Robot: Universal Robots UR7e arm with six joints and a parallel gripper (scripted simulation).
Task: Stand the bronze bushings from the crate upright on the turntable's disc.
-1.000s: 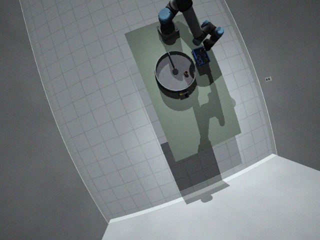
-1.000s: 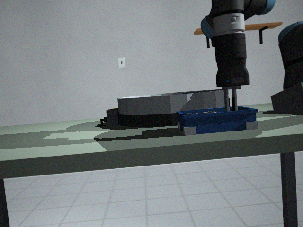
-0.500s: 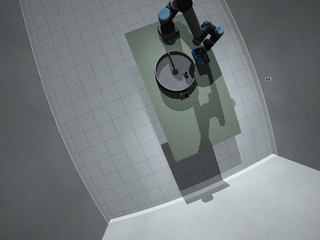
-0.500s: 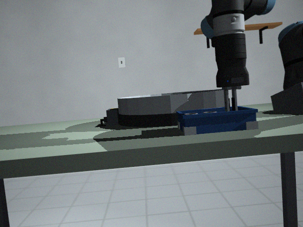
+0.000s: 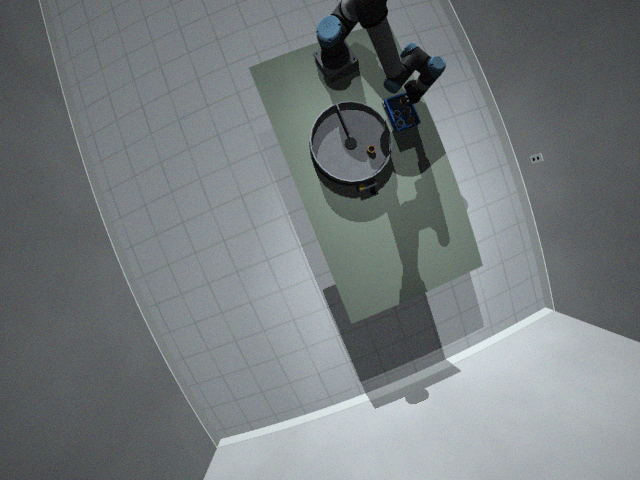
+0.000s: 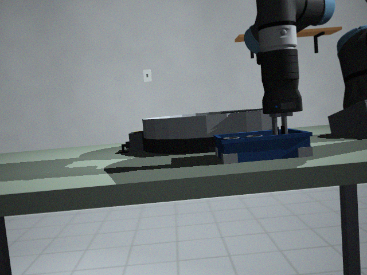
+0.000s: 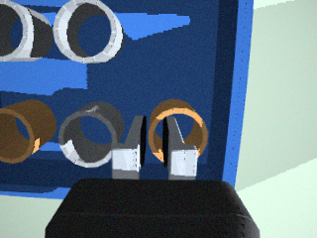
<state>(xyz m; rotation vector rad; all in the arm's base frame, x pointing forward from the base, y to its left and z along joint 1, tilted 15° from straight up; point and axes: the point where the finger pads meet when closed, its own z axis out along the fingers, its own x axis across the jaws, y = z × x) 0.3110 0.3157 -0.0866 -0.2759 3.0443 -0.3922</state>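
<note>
Now: hand 40 mm short of the crate, 20 mm to the left of it and 20 mm above it. Round my hand: turntable disc: 350 mm to the right, 180 mm ahead, 10 mm above.
</note>
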